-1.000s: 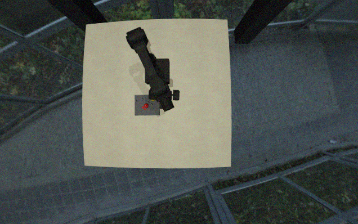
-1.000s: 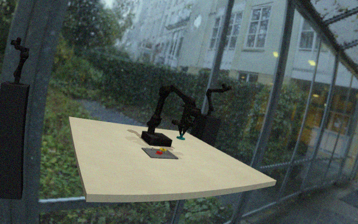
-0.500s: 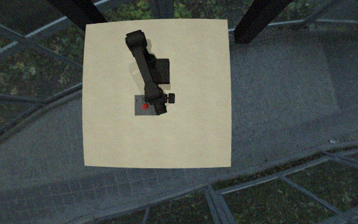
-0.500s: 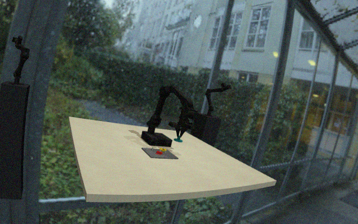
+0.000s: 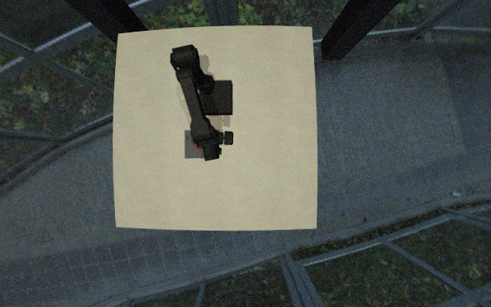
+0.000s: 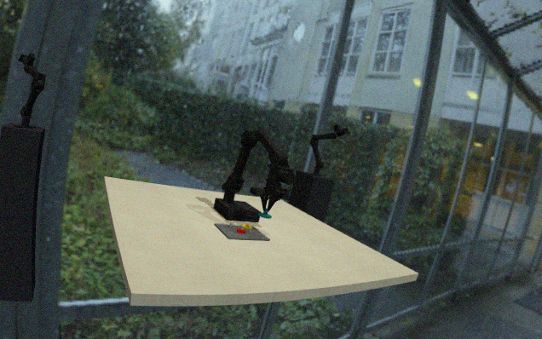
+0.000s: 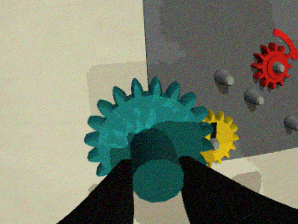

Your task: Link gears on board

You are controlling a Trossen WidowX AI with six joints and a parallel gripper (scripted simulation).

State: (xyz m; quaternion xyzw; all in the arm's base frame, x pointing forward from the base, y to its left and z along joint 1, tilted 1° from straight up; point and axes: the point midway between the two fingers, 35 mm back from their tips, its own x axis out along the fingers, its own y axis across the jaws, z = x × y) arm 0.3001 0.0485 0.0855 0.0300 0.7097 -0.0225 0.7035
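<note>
The red gear is 20 mm ahead of my gripper tip, 120 mm to the right of it and 100 mm below it. From my gripper tip the other things lie so: teal gear: 10 mm below; red arrow: 40 mm ahead, 140 mm to the right, 100 mm below; yellow gear: 40 mm behind, 60 mm to the right, 100 mm below.
</note>
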